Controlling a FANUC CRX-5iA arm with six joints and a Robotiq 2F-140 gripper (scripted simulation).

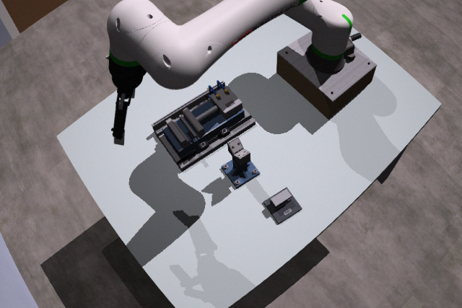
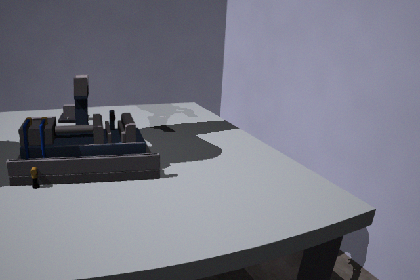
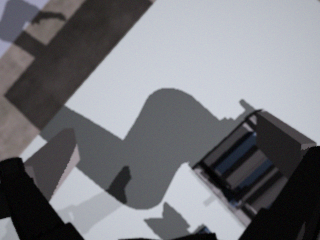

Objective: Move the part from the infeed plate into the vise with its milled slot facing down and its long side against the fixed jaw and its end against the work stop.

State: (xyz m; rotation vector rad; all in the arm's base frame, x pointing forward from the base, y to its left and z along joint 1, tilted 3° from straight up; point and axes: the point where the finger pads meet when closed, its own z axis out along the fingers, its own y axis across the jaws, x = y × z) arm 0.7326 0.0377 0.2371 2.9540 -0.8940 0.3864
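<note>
My hand is 310 mm past the part, 290 mm to the right of it and 350 mm above it. The rest, counted from my hand: fixed jaw (140 mm behind, 70 mm to the right, 300 mm below); blue work stop (170 mm behind, 320 mm below); black work stop (170 mm behind, 20 mm to the right, 290 mm below).
</note>
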